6 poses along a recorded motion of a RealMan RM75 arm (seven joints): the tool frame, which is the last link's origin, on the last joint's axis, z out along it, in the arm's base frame.
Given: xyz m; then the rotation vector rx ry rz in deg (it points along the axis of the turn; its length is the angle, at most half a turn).
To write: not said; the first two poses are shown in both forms.
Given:
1: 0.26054 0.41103 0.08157 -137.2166 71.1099 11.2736
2: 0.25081 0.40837 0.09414 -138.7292 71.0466 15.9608
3: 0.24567 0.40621 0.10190 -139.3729 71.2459 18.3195
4: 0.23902 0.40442 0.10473 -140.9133 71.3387 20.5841
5: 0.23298 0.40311 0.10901 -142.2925 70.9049 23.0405
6: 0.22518 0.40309 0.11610 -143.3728 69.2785 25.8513
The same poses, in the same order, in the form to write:
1: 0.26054 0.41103 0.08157 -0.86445 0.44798 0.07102 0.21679
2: 0.25081 0.40837 0.09414 -0.86716 0.44410 0.09977 0.20212
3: 0.24567 0.40621 0.10190 -0.86752 0.44347 0.11403 0.19427
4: 0.23902 0.40442 0.10473 -0.87027 0.44058 0.12713 0.17985
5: 0.23298 0.40311 0.10901 -0.87317 0.43510 0.14139 0.16814
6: 0.22518 0.40309 0.11610 -0.87697 0.42376 0.15813 0.16231
